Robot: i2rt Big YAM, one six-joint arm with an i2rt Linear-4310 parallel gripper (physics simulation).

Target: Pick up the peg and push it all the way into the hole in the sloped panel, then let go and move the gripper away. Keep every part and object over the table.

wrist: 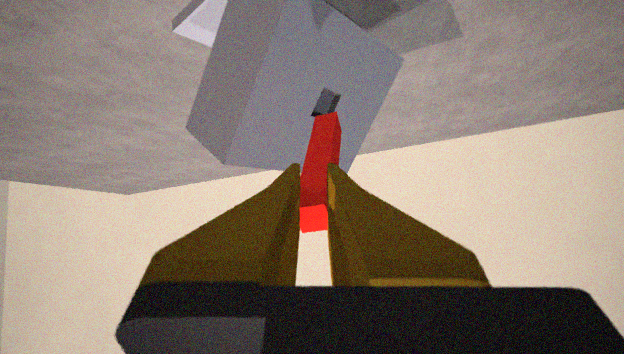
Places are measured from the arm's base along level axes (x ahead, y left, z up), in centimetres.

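Pixels of known places: gripper, fingertip midpoint: (313, 177).
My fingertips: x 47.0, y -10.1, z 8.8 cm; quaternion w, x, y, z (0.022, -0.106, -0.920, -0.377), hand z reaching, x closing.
Behind a point stands the place of what it marks.
The red peg (321, 150) @(x 46.8, y -8.0, z 7.2 cm) is held between the two brown fingers of my gripper (313, 177) @(x 47.0, y -10.1, z 8.8 cm), which is shut on it. The peg's long part points up the view, away from the gripper, and its bright red near end shows between the fingers. The blue-grey sloped panel (285, 95) @(x 49.2, y -3.2, z 2.1 cm) is beyond the peg. Its dark rectangular hole (326, 101) @(x 47.1, y 1.0, z 1.3 cm) shows just above the peg's far end in the view. The peg's far end overlaps the hole's lower edge in the view; I cannot tell whether they touch. The panel's lower edge is partly hidden by the peg and fingertips.
The grey mottled table top (90, 100) @(x 73.3, y 7.9, z -6.6 cm) lies around the panel, with its edge running across the middle of the view. A dark shadow falls on it at the upper right of the panel. A pale lilac piece (202, 25) @(x 55.5, y -1.0, z -5.7 cm) shows at the panel's upper left. A cream surface lies beyond the table edge.
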